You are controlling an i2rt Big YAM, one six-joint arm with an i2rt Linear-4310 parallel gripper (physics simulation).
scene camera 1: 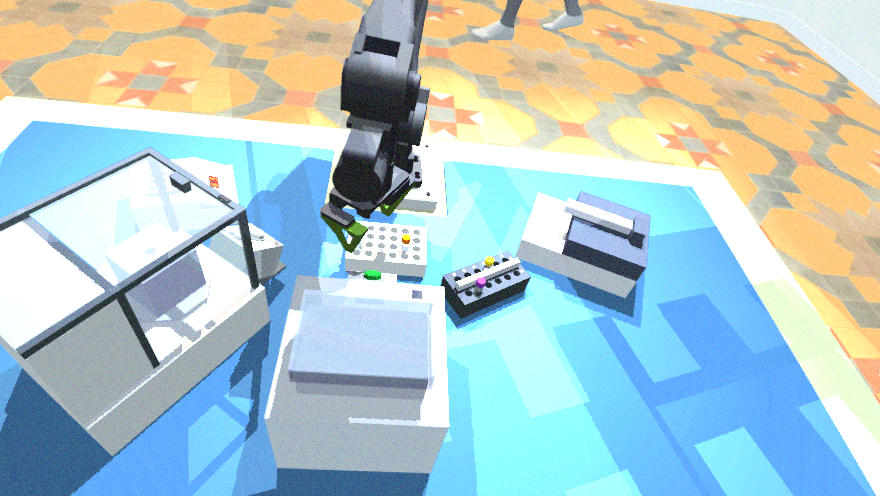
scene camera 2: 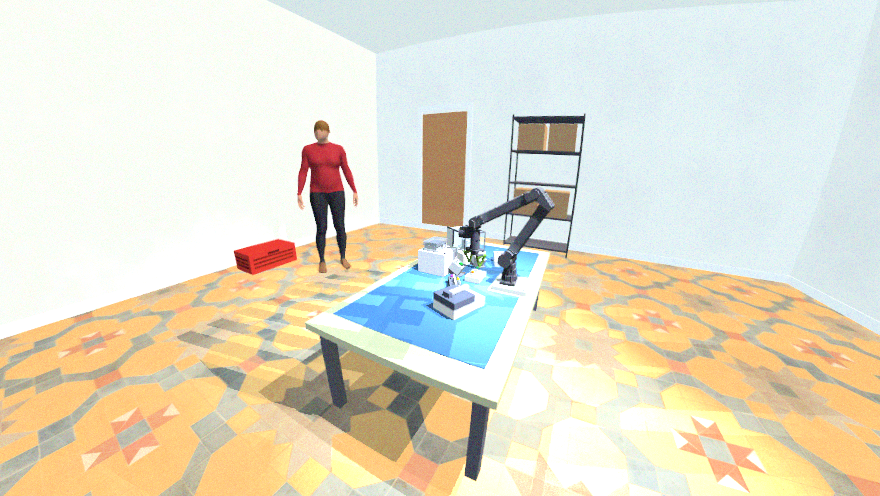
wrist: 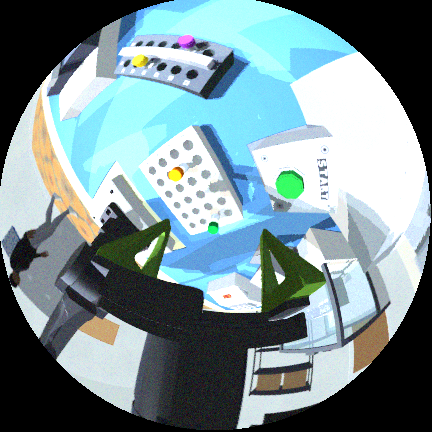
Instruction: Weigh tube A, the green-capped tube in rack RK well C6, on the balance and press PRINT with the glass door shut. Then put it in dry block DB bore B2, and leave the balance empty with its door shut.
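Frame: origin at the arm's base, x right, y ahead, z up, level; metres.
Seen in the pictures: gripper, fingertip midpoint: (scene camera 1: 367, 232) (scene camera 2: 474, 264) (wrist: 214, 228); arm's base, origin of the base link: (scene camera 2: 508, 281) (wrist: 124, 228).
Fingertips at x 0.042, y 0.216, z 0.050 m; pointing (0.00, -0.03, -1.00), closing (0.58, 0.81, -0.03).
Note:
Offsets run from my fingertips to a thing's top centre. "spot": to the spot under its first point.
Tube A's green cap @[dx +0.014, dy -0.015, dz -0.018 m] (wrist: 213, 228) shows at the near corner of white rack RK @[dx -0.034, dy -0.021, dz -0.043 m] (wrist: 177, 141) (scene camera 1: 394, 266) in the wrist view; in scene camera 1 a finger hides it. My gripper (wrist: 214, 228) (scene camera 1: 369, 231) (scene camera 2: 475, 261) is open and empty, above that end of the rack, with the cap between the fingertips as seen in the wrist view. The balance @[spot: dx +0.217, dy +0.219, dz -0.036 m] (scene camera 1: 184, 374) is a glass box with black frame bars at the left; I cannot tell whether its door is shut. A dark block @[dx -0.189, dy +0.051, dz -0.025 m] (scene camera 1: 492, 298) (wrist: 220, 75) with two rows of bores, apparently dry block DB, stands right of the rack.
An orange-capped tube @[dx -0.062, dy -0.010, dz -0.018 m] (scene camera 1: 405, 239) (wrist: 176, 173) stands in the rack. Yellow @[dx -0.191, dy +0.033, dz -0.016 m] (scene camera 1: 489, 261) and magenta @[dx -0.171, dy +0.077, dz -0.016 m] (scene camera 1: 480, 282) caps show on the dark block. A large white machine @[dx +0.000, dy +0.193, dz +0.117 m] (scene camera 1: 363, 443) with a green START button @[dx -0.008, dy +0.081, dz +0.002 m] (wrist: 289, 184) stands beside the rack. A dark-lidded white box @[dx -0.380, dy -0.045, dz +0.029 m] (scene camera 1: 570, 271) stands far right.

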